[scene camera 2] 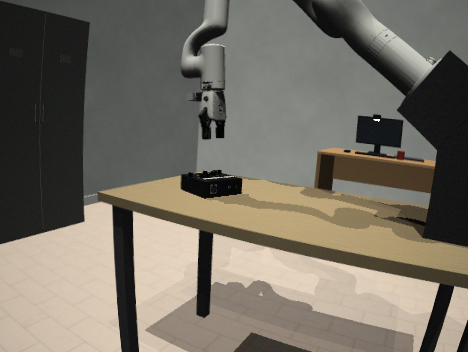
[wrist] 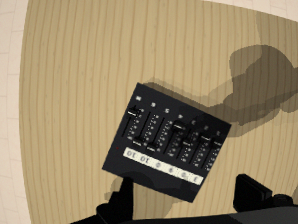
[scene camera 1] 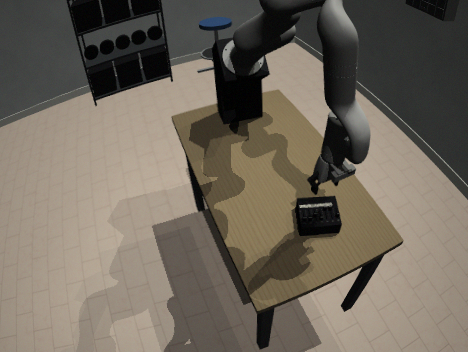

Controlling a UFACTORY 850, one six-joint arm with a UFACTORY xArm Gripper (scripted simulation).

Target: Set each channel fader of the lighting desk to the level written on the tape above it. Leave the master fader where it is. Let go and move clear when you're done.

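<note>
You'd spot my gripper (scene camera 2: 213, 138), (wrist: 185, 193) from the scene camera and from the wrist as well.
</note>
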